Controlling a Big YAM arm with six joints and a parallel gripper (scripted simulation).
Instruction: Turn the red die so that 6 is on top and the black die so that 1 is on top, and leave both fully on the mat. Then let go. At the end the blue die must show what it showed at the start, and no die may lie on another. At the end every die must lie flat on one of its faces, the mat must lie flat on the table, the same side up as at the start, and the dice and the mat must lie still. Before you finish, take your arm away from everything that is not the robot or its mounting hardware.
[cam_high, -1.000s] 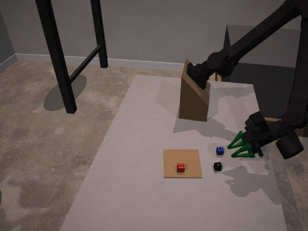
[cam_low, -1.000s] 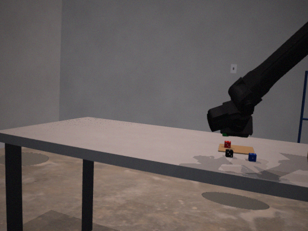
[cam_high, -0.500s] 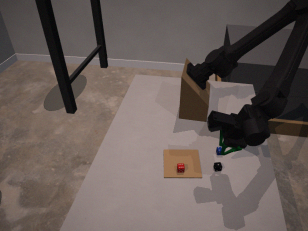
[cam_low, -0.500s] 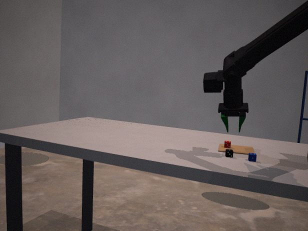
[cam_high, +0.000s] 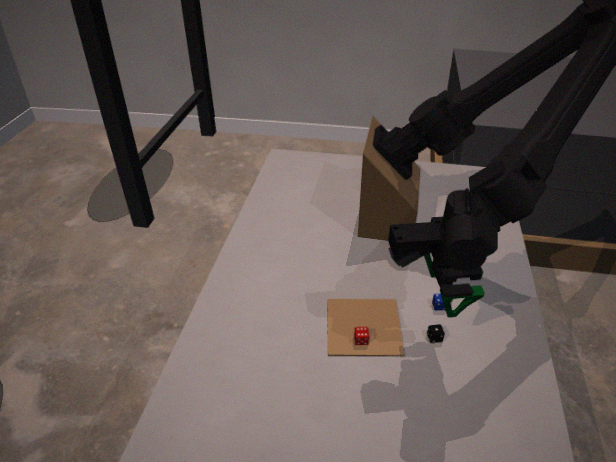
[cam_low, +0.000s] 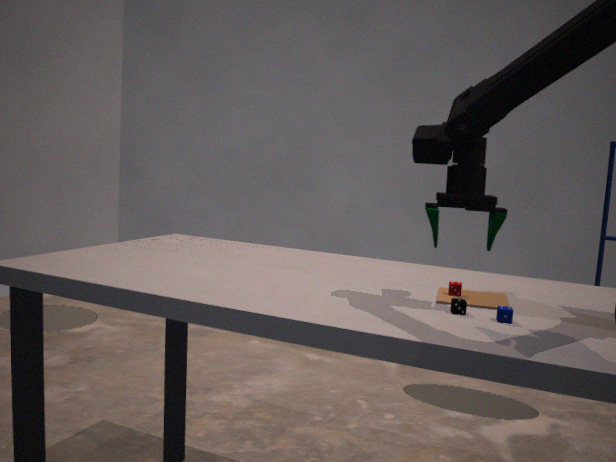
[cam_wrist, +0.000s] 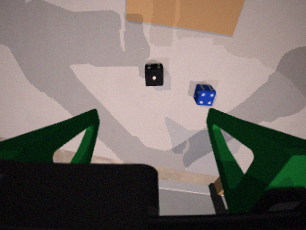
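Now: the black die 11 cm below my hand. Round my hand: red die: 13 cm to the right, 11 cm below, 3 cm ahead; then tan mat: 13 cm to the right, 13 cm below, 1 cm behind; then blue die: 11 cm below, 9 cm behind, 1 cm to the left.
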